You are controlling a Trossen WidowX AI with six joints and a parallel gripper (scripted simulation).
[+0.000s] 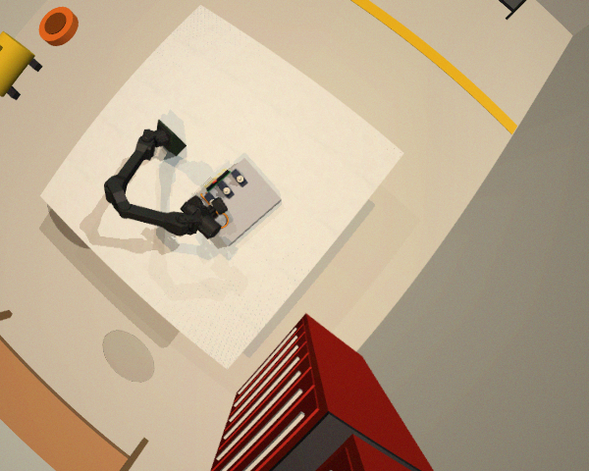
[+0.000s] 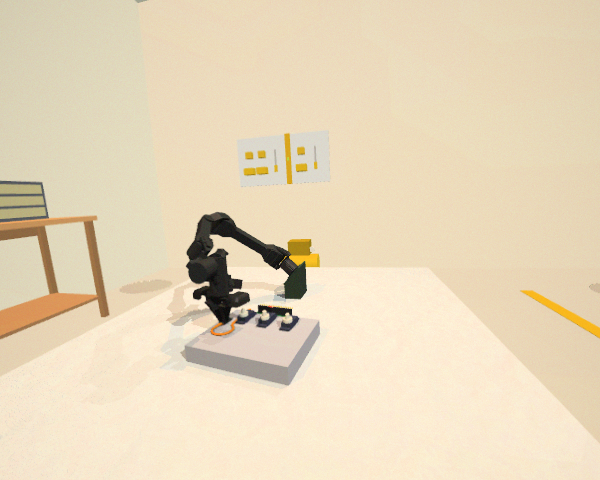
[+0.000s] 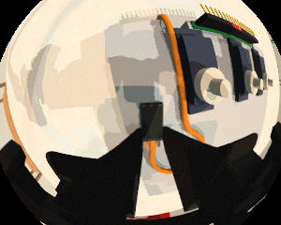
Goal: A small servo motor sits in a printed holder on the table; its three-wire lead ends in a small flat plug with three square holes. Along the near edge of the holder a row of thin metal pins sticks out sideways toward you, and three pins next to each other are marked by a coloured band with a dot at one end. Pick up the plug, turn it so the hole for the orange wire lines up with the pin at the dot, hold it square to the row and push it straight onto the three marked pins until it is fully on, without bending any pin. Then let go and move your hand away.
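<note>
My gripper tip is now 120 mm to the right of the red band, 90 mm past it and 20 mm below it. Round my gripper tip: holder 120 mm to the left, 70 mm ahead, 30 mm below.
</note>
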